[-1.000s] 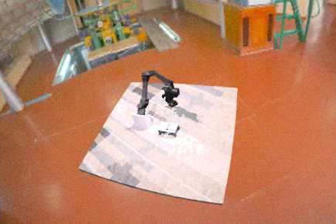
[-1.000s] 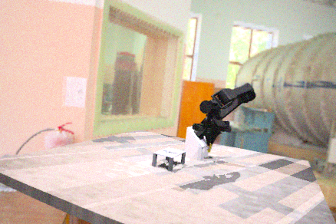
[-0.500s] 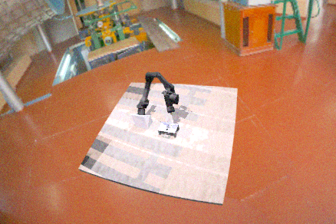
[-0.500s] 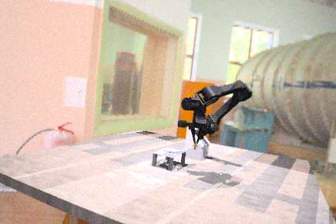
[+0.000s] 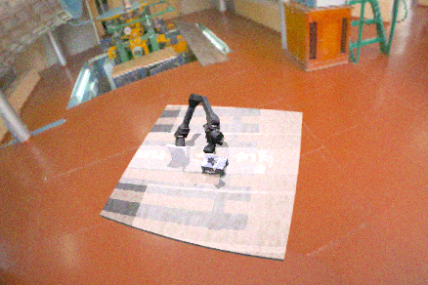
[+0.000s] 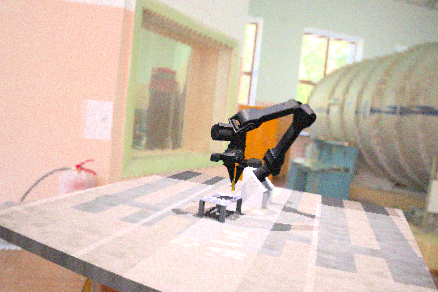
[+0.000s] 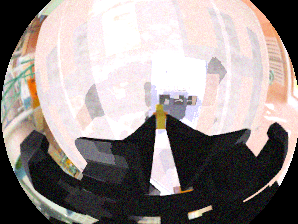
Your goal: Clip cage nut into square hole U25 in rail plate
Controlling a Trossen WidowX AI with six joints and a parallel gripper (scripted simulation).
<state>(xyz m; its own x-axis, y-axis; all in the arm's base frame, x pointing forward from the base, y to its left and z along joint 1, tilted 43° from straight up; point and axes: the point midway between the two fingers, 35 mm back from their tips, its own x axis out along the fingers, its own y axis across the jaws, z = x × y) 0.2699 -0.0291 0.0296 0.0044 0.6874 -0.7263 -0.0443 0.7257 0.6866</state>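
The label is 2 cm ahead of my gripper tip, 4 cm to the right of it and 7 cm below it. From my gripper tip the other things lie so: small yellow cage nut: 1 cm below.
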